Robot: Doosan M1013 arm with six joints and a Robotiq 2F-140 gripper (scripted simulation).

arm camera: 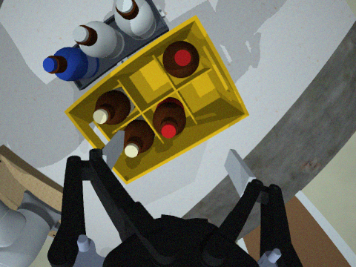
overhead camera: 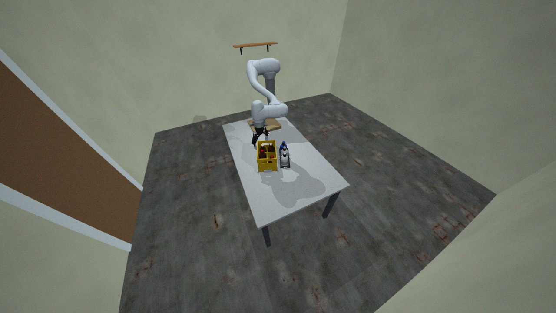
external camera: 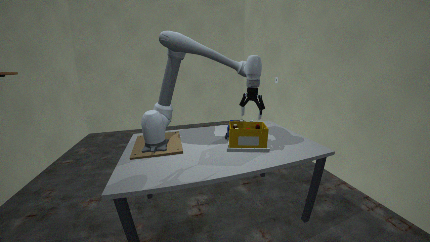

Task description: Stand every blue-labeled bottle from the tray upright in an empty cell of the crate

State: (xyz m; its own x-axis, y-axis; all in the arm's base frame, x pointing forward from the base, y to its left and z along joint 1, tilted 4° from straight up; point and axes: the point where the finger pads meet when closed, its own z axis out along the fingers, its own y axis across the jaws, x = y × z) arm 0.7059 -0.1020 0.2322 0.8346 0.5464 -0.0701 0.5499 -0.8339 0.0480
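Now: the blue-labeled bottle 70 mm behind my hand, 250 mm to the left of it and 170 mm below it. The rest, counted from my hand: yellow crate: 50 mm to the left, 170 mm below.
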